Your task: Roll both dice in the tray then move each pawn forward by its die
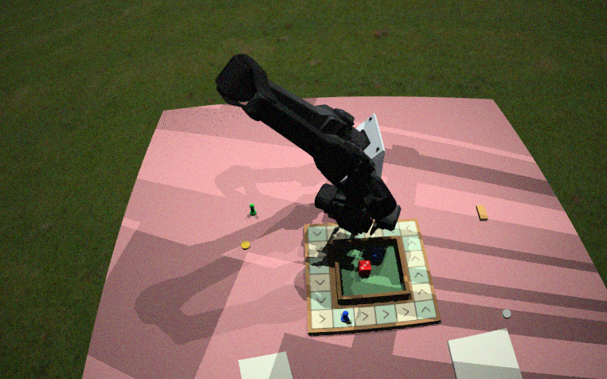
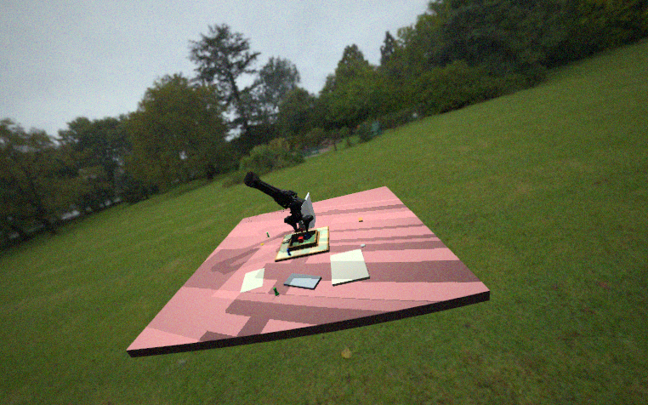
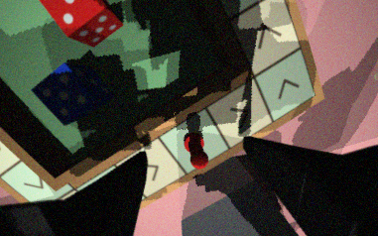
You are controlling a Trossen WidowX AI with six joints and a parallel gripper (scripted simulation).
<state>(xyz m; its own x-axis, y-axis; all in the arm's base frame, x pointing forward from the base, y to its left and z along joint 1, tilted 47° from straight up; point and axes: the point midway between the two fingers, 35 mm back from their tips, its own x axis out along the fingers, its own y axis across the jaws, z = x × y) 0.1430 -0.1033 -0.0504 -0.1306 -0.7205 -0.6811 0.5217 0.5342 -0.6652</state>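
My gripper tip is right at the red pawn. From my gripper tip the other things lie so: blue pawn: 220 mm ahead, 70 mm to the right; yellow disc: 10 mm behind, 260 mm to the right, 20 mm below; green sunken tray: 110 mm ahead, 10 mm to the left, 20 mm below.
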